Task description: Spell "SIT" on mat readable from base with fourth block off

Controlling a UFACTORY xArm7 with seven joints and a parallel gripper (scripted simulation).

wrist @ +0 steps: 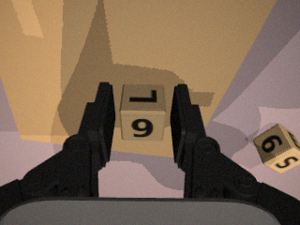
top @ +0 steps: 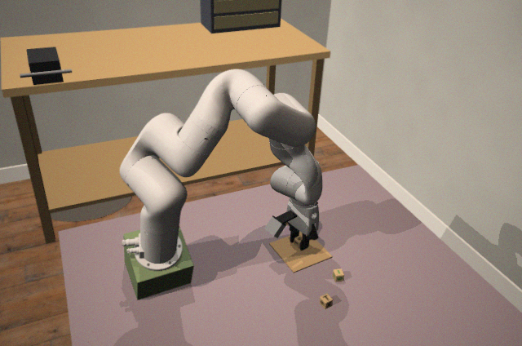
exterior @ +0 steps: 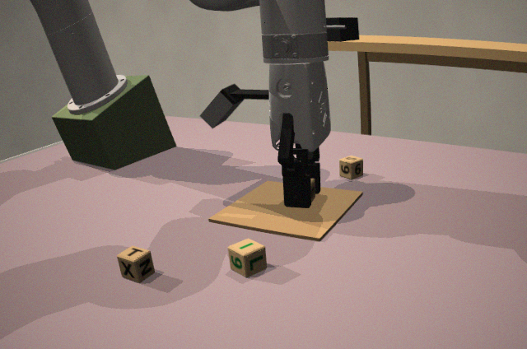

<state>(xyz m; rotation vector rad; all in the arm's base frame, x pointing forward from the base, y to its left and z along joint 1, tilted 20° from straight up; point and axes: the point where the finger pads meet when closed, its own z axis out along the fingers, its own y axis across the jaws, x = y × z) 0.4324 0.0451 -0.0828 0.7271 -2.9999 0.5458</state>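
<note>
The tan mat is 2 cm to the right of my hand and 2 cm below it. From my hand the other things lie so: wooden block 24 cm to the right, 1 cm below.
</note>
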